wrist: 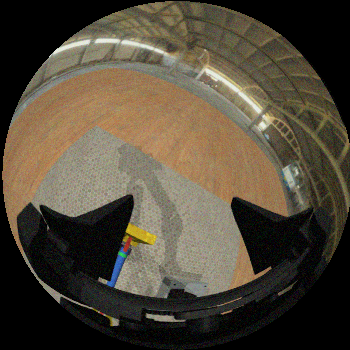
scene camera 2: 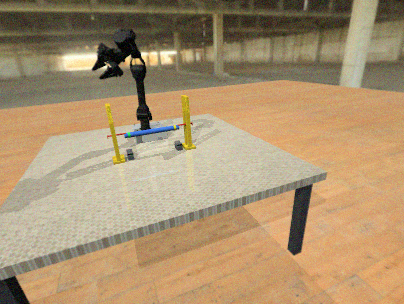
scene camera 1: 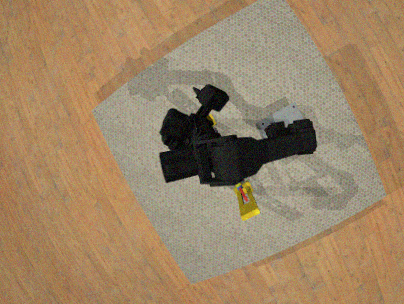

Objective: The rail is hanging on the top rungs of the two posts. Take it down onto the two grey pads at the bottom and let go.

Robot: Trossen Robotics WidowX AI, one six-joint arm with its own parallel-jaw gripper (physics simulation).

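Where they show: gripper, between the fingertips: (wrist: 184, 201) (scene camera 2: 95, 74) (scene camera 1: 185, 101); arm's base, origin of its link: (wrist: 175, 293) (scene camera 2: 145, 129) (scene camera 1: 273, 131).
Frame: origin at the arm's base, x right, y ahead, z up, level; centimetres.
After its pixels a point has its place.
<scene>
The blue rail (scene camera 2: 152, 131) {z 5.9, x 2.1, y 27.2 cm} (wrist: 117, 270) {z 6.9, x 7.8, y 25.0 cm} hangs level between two yellow posts, its red ends at the posts. The left post (scene camera 2: 113, 132) {z 9.3, x 21.8, y 27.9 cm} and the right post (scene camera 2: 187, 122) {z 8.5, x -17.3, y 30.8 cm} stand upright in scene camera 2. In scene camera 1 the arm covers most of the rail; a red end (scene camera 1: 243, 194) {z 6.9, x -15.6, y 27.4 cm} shows over one post (scene camera 1: 250, 209) {z 20.6, x -17.2, y 26.7 cm}. Two small grey pads (scene camera 2: 130, 154) {z -4.3, x 15.7, y 27.6 cm} (scene camera 2: 178, 145) {z -4.4, x -11.1, y 29.7 cm} lie low beside the post feet. My gripper (scene camera 2: 97, 73) {z 36.8, x 23.9, y 23.2 cm} (wrist: 184, 201) {z 36.8, x 23.9, y 23.2 cm} is open and empty, high above the rail and apart from it. One post (wrist: 142, 235) {z 22.5, x 21.5, y 23.4 cm} shows between the fingers in the wrist view.
The arm's base plate (scene camera 1: 287, 115) {z 0.0, x 2.5, y -9.8 cm} (wrist: 195, 287) {z 0.0, x 3.7, y -9.3 cm} is on the patterned table (scene camera 1: 300, 215) {z -7.5, x -48.6, y 8.9 cm} (scene camera 2: 225, 175) {z -7.4, x -17.8, y 69.0 cm} behind the rail in scene camera 2. The arm (scene camera 1: 235, 157) {z 55.6, x 6.8, y 20.0 cm} (scene camera 2: 141, 92) {z 23.9, x 0.0, y 4.2 cm} rises behind the rail and bends over above it. Wooden floor (scene camera 1: 50, 200) surrounds the table.
</scene>
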